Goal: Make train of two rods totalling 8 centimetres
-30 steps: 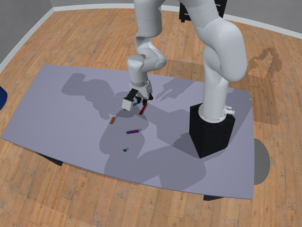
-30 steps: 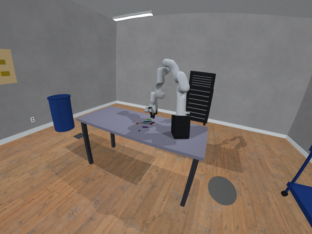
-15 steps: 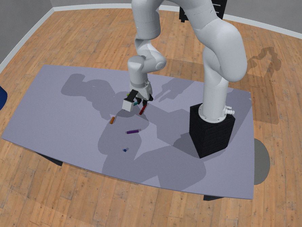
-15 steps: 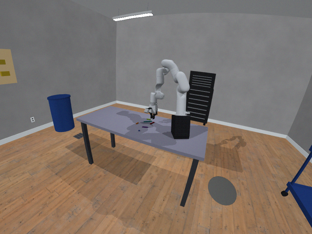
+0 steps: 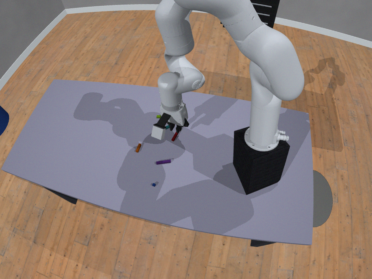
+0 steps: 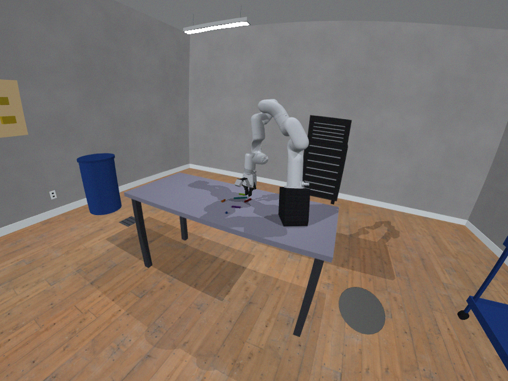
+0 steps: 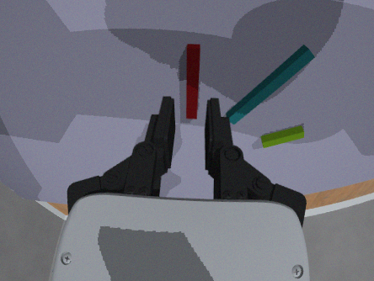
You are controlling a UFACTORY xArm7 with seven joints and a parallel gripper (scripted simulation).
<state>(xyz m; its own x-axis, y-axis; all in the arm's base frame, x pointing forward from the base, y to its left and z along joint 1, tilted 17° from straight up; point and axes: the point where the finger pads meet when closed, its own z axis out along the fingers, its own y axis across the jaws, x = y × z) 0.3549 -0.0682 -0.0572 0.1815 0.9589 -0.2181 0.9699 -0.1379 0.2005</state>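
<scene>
My gripper is now 6 cm above the red rod. Round my hand: turquoise rod: 7 cm ahead, 6 cm below, 1 cm to the right; then purple rod: 14 cm to the left, 6 cm below, 1 cm ahead; then lime rod: 9 cm ahead, 8 cm to the right, 6 cm below.
</scene>
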